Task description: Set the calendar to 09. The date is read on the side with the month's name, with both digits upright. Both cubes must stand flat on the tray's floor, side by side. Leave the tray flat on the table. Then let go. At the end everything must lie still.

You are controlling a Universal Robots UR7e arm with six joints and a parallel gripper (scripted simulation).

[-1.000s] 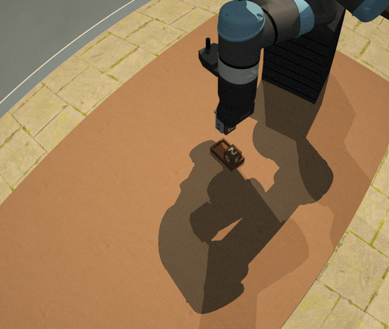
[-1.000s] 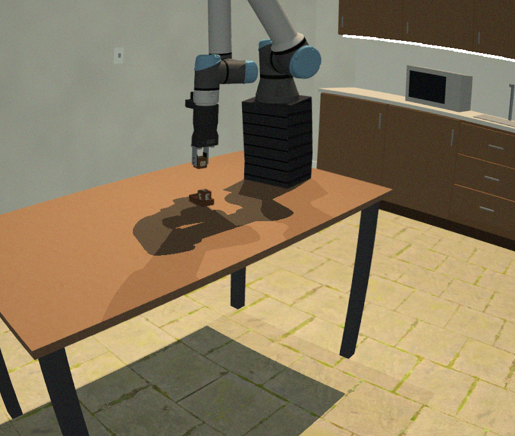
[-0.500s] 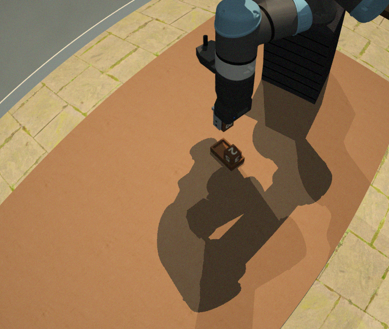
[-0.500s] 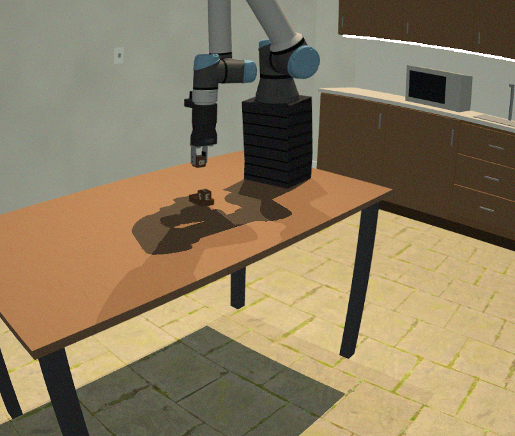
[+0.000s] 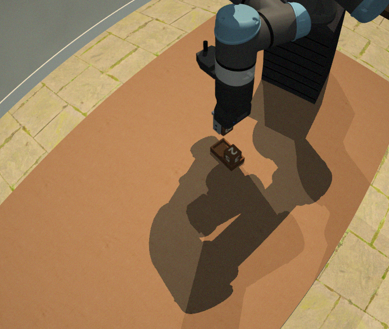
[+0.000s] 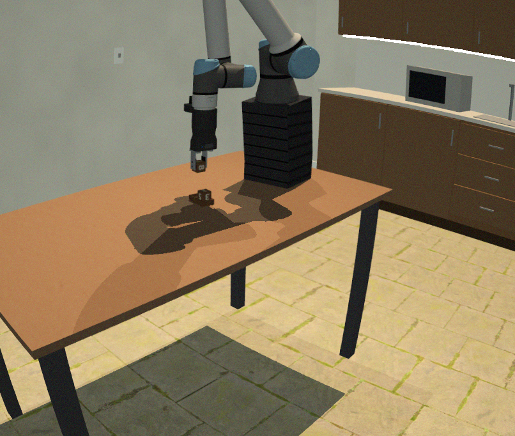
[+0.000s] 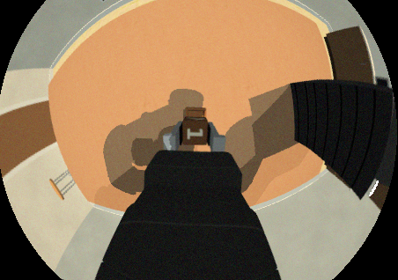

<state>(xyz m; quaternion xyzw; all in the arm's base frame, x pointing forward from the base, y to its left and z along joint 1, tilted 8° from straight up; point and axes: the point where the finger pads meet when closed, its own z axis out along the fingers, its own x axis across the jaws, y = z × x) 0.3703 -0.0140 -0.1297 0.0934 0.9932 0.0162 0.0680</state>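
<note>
Right now the brown cube is 10 mm ahead of my hand, 30 mm to the left of it and 100 mm below it. Round my hand: tray (20 mm to the left, 110 mm below).
</note>
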